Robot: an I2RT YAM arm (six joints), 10 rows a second.
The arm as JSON. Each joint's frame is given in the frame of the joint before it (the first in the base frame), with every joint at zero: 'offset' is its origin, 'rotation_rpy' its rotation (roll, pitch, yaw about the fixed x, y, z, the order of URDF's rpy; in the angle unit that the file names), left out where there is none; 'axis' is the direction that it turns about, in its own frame. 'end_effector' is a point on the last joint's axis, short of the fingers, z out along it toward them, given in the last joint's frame.
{
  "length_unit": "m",
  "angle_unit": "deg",
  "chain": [
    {
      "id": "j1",
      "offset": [
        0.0,
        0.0,
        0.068
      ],
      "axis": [
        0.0,
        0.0,
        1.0
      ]
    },
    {
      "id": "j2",
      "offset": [
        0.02,
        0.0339,
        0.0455
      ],
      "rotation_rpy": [
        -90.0,
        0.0,
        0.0
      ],
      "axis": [
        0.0,
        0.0,
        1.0
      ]
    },
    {
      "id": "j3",
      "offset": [
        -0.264,
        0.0,
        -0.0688
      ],
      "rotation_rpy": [
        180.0,
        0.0,
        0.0
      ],
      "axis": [
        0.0,
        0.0,
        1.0
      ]
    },
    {
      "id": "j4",
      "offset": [
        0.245,
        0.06,
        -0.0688
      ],
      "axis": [
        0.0,
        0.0,
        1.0
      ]
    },
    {
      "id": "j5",
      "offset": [
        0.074,
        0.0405,
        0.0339
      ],
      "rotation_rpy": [
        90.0,
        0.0,
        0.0
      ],
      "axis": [
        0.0,
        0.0,
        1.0
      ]
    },
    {
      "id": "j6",
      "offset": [
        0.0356,
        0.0,
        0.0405
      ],
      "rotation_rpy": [
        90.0,
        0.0,
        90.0
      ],
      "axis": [
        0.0,
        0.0,
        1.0
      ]
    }
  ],
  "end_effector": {
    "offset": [
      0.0,
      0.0,
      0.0
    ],
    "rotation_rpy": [
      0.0,
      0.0,
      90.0
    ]
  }
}
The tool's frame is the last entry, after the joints.
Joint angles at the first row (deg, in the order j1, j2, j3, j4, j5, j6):
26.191 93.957 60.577 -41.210 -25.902 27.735
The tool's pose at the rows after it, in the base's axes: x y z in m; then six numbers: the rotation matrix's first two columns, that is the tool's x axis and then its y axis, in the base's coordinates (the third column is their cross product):
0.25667, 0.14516, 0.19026, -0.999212, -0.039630, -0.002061, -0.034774, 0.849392, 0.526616
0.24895, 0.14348, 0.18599, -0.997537, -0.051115, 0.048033, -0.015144, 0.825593, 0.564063
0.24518, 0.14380, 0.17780, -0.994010, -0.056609, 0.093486, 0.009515, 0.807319, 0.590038
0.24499, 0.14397, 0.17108, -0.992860, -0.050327, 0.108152, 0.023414, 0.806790, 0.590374
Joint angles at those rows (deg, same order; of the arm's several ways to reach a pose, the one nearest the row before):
26.163 92.411 58.957 -42.360 -28.737 27.509
26.159 91.753 57.122 -42.636 -32.316 27.781
26.263 92.343 55.621 -41.839 -35.095 28.393
26.277 93.114 54.774 -40.642 -35.425 28.948

